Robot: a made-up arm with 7 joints.
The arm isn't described. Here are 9 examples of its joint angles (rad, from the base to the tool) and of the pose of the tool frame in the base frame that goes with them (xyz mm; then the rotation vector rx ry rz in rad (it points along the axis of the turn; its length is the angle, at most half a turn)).
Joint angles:
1: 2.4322 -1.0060 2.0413 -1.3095 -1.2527 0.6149 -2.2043
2: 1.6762 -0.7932 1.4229 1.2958 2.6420 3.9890 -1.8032
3: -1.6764 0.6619 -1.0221 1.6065 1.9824 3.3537 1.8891
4: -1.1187 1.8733 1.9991 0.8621 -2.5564 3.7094 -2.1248
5: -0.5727 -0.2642 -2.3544 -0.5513 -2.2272 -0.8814 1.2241
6: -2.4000 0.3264 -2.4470 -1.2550 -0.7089 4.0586 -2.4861
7: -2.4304 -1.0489 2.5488 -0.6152 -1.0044 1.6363 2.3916
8: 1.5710 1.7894 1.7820 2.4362 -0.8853 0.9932 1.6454
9: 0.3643 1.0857 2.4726 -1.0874 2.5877 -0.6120 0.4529
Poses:
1: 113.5 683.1 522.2 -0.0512 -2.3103 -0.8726
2: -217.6 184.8 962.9 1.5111 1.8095 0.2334
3: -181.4 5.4 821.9 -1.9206 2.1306 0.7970
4: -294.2 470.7 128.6 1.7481 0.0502 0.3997
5: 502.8 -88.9 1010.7 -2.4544 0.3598 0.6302
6: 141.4 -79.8 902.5 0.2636 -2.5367 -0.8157
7: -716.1 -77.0 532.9 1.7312 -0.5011 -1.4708
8: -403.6 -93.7 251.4 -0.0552 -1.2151 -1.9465
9: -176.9 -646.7 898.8 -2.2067 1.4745 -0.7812
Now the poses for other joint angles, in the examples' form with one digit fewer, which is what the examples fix.
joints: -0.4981 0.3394 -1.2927 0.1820 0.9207 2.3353 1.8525
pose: -350 -1 1030 0.566 -1.087 -2.015
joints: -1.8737 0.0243 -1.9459 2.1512 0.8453 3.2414 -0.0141
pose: -164 136 671 -0.965 -0.176 -0.921
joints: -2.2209 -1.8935 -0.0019 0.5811 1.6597 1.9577 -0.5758
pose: -398 -259 -3 -0.363 -2.433 0.419
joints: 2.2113 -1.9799 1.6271 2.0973 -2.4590 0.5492 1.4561
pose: -485 -67 637 -0.284 -2.265 0.724
